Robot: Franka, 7 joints.
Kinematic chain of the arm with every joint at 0, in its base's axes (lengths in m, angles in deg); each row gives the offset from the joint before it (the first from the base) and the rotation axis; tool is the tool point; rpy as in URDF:
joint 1: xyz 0 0 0.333 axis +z
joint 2: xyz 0 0 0 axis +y
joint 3: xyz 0 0 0.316 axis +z
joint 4: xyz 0.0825 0 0 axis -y
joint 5: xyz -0.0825 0 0.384 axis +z
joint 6: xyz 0 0 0 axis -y
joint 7: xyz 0.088 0 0 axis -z
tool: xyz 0 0 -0.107 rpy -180 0 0
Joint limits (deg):
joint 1: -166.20..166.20
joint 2: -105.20..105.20
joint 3: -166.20..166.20
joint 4: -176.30..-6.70
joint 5: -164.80..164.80
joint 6: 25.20..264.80
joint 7: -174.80..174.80
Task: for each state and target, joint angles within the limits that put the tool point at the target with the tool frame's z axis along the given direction. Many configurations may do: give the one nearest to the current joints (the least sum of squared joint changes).
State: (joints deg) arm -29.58 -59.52 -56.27 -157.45 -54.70 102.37 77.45
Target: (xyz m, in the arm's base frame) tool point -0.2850 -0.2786 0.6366 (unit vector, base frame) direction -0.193 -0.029 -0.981
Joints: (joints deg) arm -51.75 -58.28 -43.17 -116.02 -49.54 73.39 77.45
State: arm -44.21 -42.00 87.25 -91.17 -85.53 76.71 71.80
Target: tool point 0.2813 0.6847 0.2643 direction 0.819 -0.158 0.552
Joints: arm -70.36 -74.00 122.90 -72.95 -71.20 99.51 71.80
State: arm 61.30 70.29 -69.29 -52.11 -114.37 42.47 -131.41
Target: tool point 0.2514 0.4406 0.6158 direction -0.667 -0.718 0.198
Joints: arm 110.48 66.98 -92.58 -79.42 -67.43 25.20 -131.41
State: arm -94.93 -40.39 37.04 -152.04 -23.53 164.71 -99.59
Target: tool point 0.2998 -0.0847 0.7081 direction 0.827 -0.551 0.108
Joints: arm -51.62 -53.58 16.04 -147.89 -26.69 194.87 -99.59
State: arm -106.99 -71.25 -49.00 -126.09 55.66 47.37 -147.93
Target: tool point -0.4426 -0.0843 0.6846 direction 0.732 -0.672 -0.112
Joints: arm -80.31 -44.98 -70.44 -98.24 43.52 71.42 -147.93
